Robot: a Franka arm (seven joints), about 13 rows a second.
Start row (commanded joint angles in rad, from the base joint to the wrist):
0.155 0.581 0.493 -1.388 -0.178 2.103 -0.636
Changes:
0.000 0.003 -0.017 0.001 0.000 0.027 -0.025
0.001 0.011 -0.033 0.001 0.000 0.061 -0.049
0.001 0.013 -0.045 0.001 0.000 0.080 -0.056
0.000 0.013 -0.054 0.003 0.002 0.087 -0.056
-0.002 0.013 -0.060 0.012 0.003 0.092 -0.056
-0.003 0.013 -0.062 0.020 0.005 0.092 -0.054
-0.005 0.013 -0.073 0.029 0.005 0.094 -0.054
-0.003 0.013 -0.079 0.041 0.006 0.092 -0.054
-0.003 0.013 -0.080 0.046 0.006 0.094 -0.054
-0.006 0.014 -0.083 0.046 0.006 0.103 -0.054
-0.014 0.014 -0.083 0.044 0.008 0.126 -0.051
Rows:
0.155 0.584 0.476 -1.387 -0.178 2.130 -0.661
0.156 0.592 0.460 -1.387 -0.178 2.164 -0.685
0.156 0.594 0.448 -1.387 -0.178 2.183 -0.692
0.155 0.594 0.439 -1.385 -0.176 2.190 -0.692
0.153 0.594 0.433 -1.376 -0.175 2.195 -0.692
0.152 0.594 0.431 -1.368 -0.173 2.195 -0.690
0.150 0.594 0.420 -1.359 -0.173 2.197 -0.690
0.152 0.594 0.414 -1.347 -0.172 2.195 -0.690
0.152 0.594 0.413 -1.342 -0.172 2.197 -0.690
0.149 0.595 0.410 -1.342 -0.172 2.206 -0.690
0.141 0.595 0.410 -1.344 -0.170 2.229 -0.687

